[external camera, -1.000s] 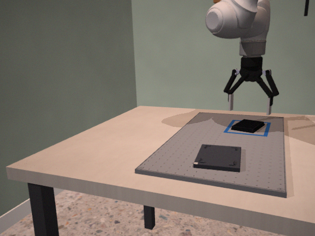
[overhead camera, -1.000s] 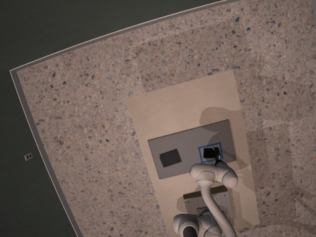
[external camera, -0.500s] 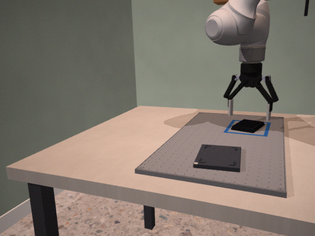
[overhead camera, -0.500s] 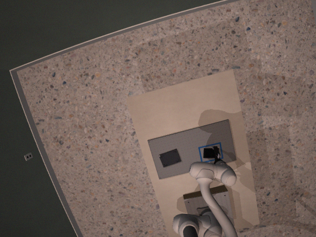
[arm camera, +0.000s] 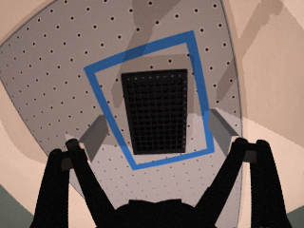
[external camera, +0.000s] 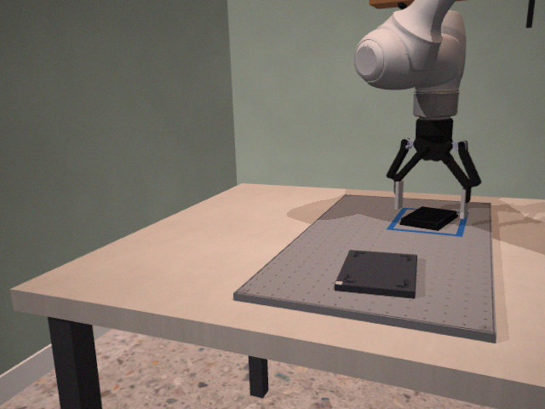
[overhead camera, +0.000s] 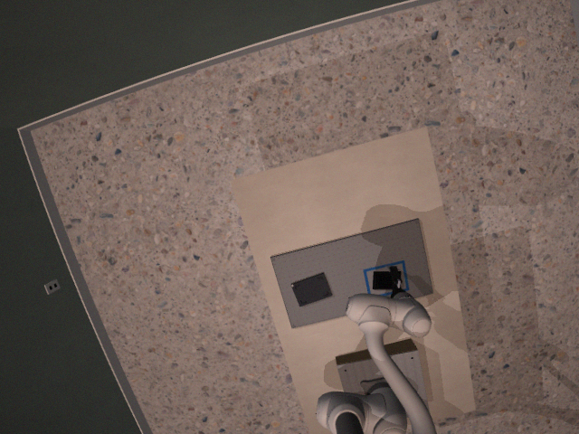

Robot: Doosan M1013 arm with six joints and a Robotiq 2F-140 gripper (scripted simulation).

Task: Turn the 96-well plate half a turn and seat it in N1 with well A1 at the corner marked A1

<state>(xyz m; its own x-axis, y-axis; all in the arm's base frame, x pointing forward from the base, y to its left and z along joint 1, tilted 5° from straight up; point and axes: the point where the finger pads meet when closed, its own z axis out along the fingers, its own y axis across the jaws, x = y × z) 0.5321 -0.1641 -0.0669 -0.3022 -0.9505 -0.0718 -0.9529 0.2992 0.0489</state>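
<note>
The black 96-well plate lies 2 cm below my hand. From my hand the other things lie so: small white A1 mark (11 cm ahead, 43 cm to the left, 2 cm below); plate nest N1 (6 cm ahead, 35 cm to the left, 2 cm below).
</note>
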